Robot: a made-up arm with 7 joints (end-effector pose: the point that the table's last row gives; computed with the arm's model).
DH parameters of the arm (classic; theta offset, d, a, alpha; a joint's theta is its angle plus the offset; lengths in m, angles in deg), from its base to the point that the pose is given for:
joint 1: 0 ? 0 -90
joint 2: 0 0 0 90
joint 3: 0 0.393 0.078 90
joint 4: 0 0 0.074 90
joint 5: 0 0.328 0 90
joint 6: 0 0 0.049 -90
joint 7: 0 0.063 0 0
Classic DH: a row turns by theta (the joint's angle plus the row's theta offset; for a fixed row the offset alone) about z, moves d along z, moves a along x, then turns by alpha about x.
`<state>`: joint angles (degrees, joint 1 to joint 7).
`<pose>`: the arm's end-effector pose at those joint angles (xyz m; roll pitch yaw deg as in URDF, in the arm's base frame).
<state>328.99 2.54 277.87 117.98 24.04 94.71 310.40</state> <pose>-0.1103 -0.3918 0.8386 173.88 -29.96 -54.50</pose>
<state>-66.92 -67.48 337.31 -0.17 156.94 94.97 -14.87</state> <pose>-0.0299 -0.0773 0.4626 -5.00 17.01 -82.38</pose>
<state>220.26 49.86 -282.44 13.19 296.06 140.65 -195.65</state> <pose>-0.0031 -0.2229 0.2453 80.90 -54.05 -76.56</pose>
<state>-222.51 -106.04 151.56 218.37 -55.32 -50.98 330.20</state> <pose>0.5519 -0.2854 0.2605 69.77 38.63 106.02</pose>
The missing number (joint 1, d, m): 0.264
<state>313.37 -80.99 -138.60 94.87 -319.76 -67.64 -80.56</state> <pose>-0.5593 0.2878 0.0421 137.99 -46.50 168.51</pose>
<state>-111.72 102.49 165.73 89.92 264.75 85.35 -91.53</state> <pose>-0.0469 -0.5776 0.5832 100.62 -9.57 63.40</pose>
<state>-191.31 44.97 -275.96 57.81 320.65 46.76 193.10</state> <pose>-0.2872 -0.4049 0.3883 165.25 13.41 77.34</pose>
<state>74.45 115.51 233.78 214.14 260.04 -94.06 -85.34</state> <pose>0.0603 0.4757 -0.0991 133.27 -22.25 35.14</pose>
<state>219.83 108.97 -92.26 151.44 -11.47 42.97 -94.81</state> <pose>-0.7080 -0.3122 0.0188 -83.74 57.93 66.39</pose>
